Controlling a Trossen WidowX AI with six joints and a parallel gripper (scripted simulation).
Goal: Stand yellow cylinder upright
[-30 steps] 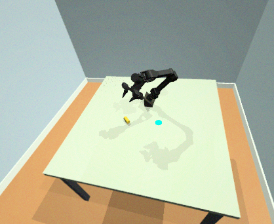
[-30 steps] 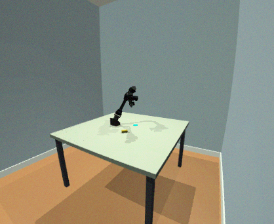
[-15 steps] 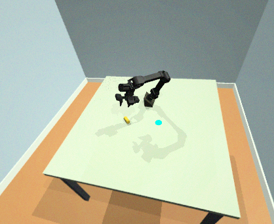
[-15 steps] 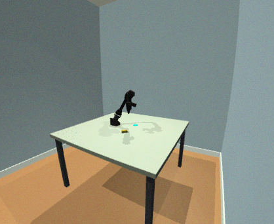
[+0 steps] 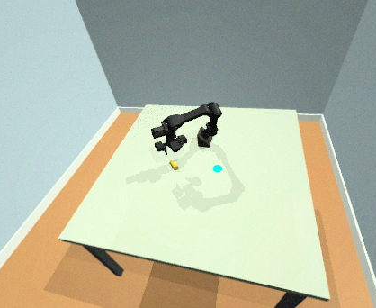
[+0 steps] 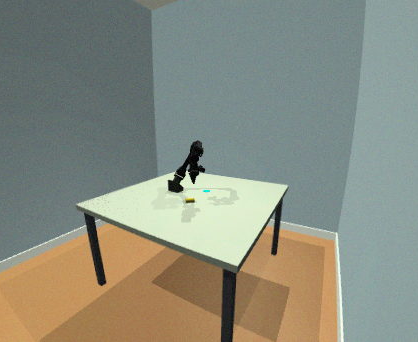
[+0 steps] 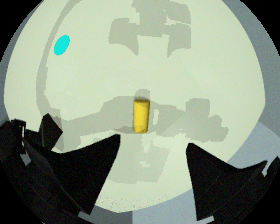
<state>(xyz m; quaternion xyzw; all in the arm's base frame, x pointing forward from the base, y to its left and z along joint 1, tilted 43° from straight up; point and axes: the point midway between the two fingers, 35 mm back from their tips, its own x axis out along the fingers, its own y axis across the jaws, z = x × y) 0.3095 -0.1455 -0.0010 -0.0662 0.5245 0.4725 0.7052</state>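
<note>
Right now the yellow tall cylinder is 2 cm behind my gripper tip, 2 cm to the right of it and 13 cm below it. From my gripper tip the other things lie so: cyan circle: 8 cm behind, 26 cm to the left, 15 cm below.
</note>
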